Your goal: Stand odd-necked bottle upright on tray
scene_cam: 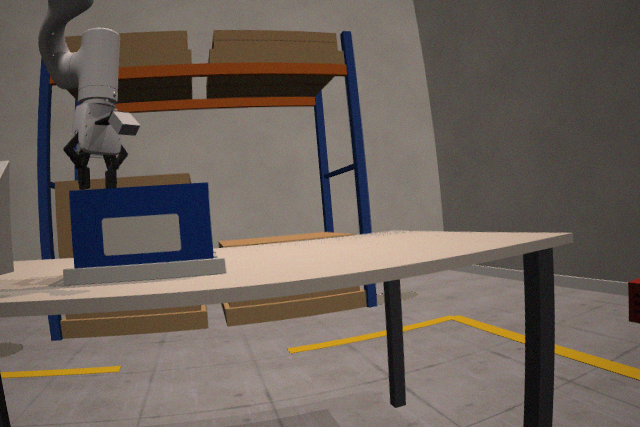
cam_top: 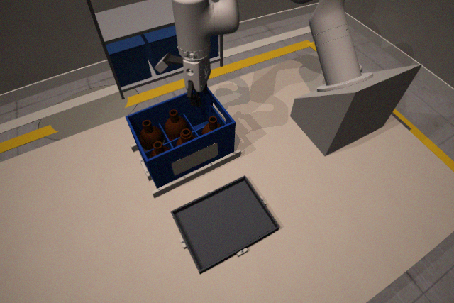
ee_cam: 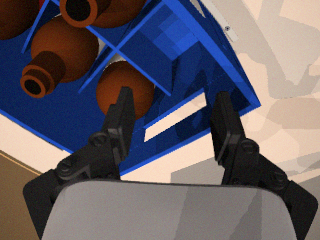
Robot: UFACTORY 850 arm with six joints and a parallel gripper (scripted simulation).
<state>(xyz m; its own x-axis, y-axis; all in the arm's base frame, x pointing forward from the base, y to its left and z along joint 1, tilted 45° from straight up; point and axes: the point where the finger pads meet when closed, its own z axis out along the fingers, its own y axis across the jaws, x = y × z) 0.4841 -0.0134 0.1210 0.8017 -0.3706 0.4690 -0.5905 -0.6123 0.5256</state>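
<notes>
The crate is 11 cm below my hand, 8 cm ahead of it and 6 cm to the left of it. The rest, counted from my hand: brown bottle (11 cm below, 10 cm to the left, 7 cm ahead); dark grey tray (33 cm to the left, 18 cm below, 5 cm ahead).
</notes>
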